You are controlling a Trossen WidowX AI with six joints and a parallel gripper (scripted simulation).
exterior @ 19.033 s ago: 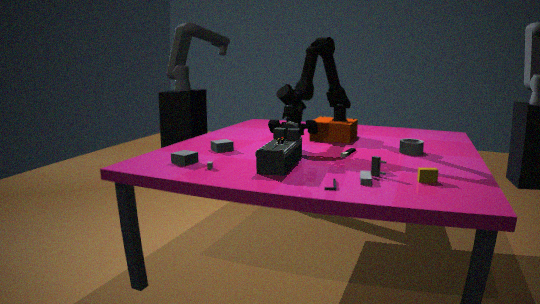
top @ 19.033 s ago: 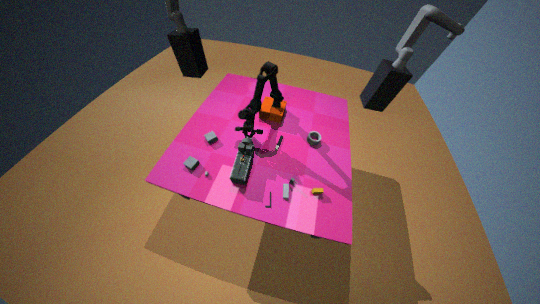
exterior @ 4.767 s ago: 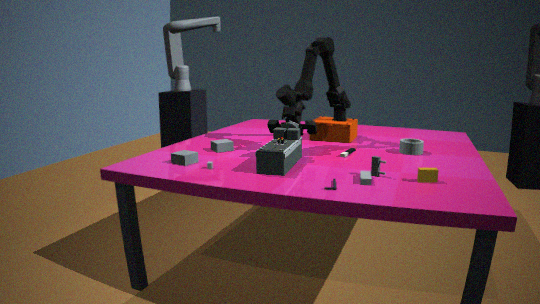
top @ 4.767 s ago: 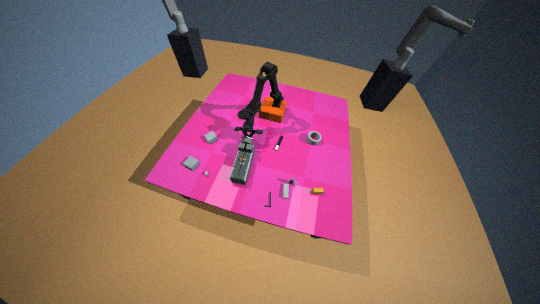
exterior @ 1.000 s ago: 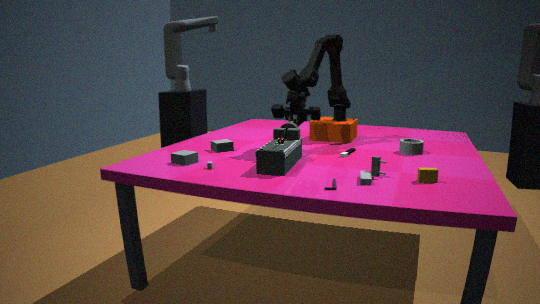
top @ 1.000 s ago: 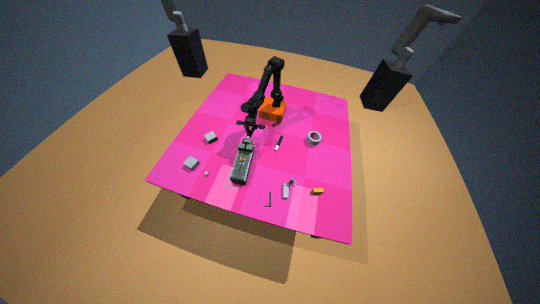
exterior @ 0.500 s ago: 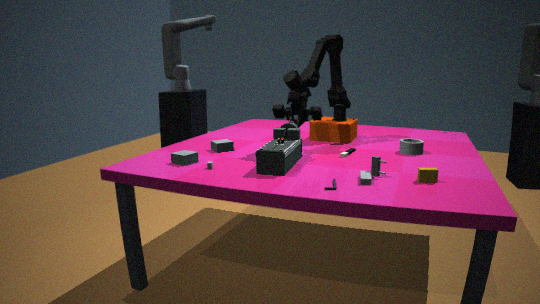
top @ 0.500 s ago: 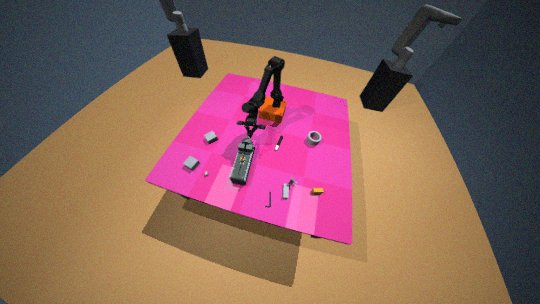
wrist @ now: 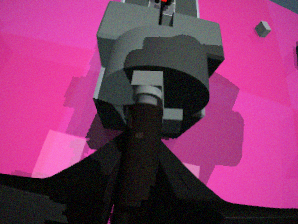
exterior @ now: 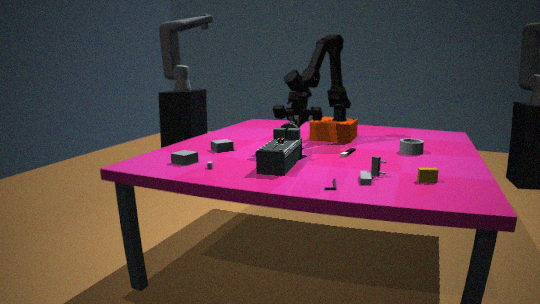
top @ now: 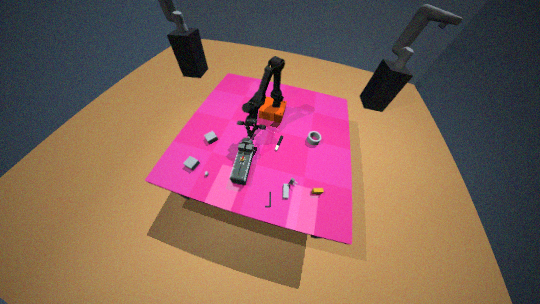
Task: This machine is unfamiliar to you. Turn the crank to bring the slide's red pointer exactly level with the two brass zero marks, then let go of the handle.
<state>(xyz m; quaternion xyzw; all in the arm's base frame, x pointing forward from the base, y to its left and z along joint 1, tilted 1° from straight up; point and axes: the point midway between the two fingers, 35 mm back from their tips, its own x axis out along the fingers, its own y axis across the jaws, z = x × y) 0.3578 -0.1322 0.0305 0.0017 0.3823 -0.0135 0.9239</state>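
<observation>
My gripper tip is 20 mm past the dark crank handle and 30 mm below it. Also, from my gripper tip: small cube 270 mm ahead, 220 mm to the right, 80 mm below; then black-and-white stick 50 mm behind, 200 mm to the left, 90 mm below; then red pointer 150 mm ahead, 10 mm to the right, 10 mm below.
</observation>
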